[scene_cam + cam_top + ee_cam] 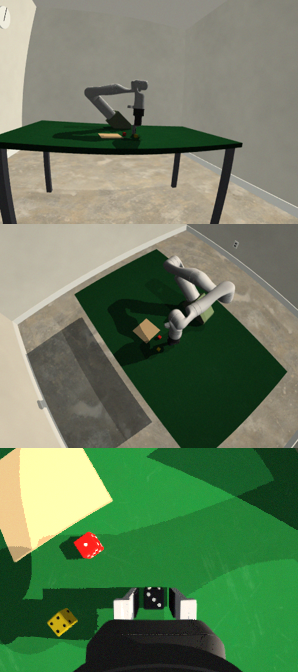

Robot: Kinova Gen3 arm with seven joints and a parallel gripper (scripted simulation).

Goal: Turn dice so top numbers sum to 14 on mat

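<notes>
The black die lies 10 mm below my hand. From my hand the other things lie so: yellow die: 100 mm ahead, 10 mm to the right, 10 mm below; then tan mat: 180 mm to the right, 80 mm ahead, 20 mm below; then red die: 80 mm to the right, 40 mm ahead, 10 mm below.
</notes>
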